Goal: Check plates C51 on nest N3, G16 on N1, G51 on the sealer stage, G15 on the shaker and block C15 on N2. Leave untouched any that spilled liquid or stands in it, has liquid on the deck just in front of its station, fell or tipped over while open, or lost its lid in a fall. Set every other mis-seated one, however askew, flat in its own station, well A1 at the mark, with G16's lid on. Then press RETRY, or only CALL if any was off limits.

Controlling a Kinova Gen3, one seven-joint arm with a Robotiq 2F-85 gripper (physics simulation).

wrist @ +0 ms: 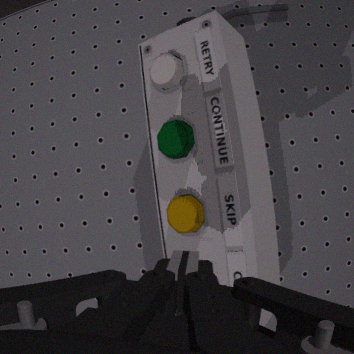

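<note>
A white button box [190, 170] runs from the top centre of the wrist view down to the fingers. Its white button [167, 71] is beside the RETRY label [206, 59]. Below it are a green button [175, 139] beside CONTINUE and a yellow button [185, 214] beside SKIP. The first letter of a further label [237, 275] shows at the bottom, and the button beside it is hidden behind the fingers. My gripper [185, 267] is shut and empty, its tips over the lower part of the box, past the yellow button. The plates, block, nests, sealer and shaker do not show.
The box stands on a grey perforated deck [65, 150]. A dark cable [255, 10] runs from the box's top end to the right. Shadows lie on the deck on both sides of the box.
</note>
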